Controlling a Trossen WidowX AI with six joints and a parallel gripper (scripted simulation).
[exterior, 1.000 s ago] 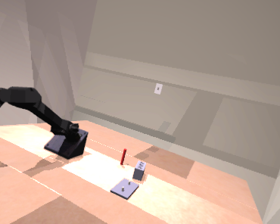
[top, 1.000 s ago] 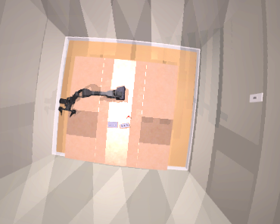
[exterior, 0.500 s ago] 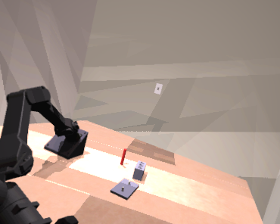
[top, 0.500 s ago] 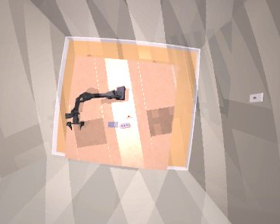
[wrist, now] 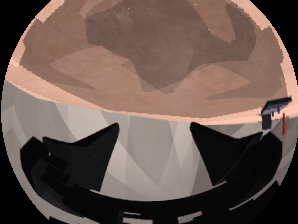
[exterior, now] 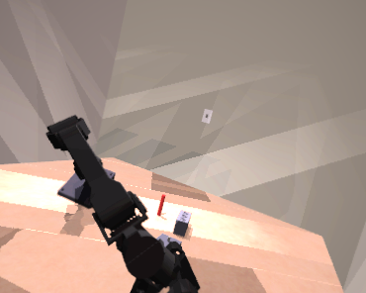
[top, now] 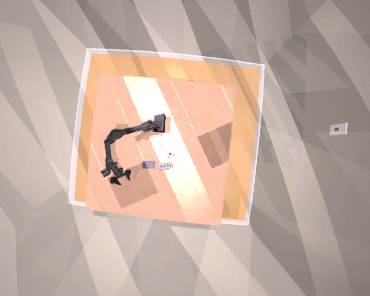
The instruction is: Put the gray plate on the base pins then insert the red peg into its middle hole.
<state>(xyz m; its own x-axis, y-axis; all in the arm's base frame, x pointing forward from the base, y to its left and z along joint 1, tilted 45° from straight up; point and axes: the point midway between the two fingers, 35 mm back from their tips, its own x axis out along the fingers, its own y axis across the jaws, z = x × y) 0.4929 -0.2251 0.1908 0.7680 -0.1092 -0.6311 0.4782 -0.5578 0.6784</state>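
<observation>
Right now the gray plate is 170 mm behind my gripper tip and 340 mm to the left of it. Round my gripper tip: red peg (280 mm behind, 380 mm to the left); dark base (170 mm behind, 190 mm to the left, 30 mm below).
</observation>
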